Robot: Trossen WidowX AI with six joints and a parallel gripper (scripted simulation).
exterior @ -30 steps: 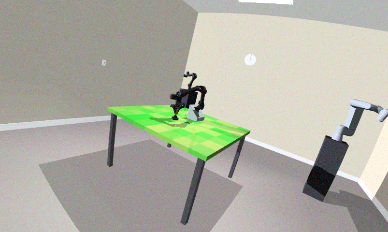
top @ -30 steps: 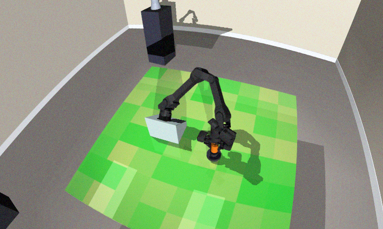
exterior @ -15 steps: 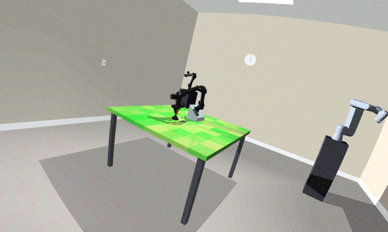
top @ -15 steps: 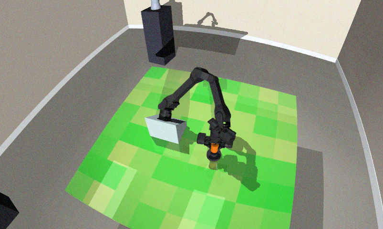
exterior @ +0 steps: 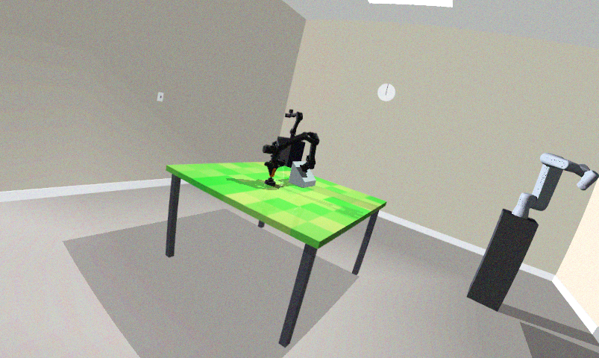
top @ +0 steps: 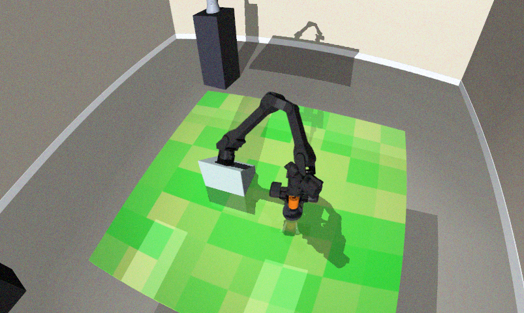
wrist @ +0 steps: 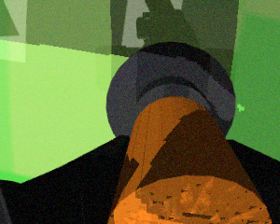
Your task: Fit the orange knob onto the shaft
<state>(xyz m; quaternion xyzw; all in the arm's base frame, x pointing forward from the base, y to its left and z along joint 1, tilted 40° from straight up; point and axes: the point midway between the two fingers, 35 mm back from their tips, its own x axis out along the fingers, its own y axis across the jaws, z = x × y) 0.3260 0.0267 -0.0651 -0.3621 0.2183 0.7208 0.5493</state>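
Right now the orange knob is 2 cm above my gripper tip. Round my gripper tip: round pedestal (4 cm below).
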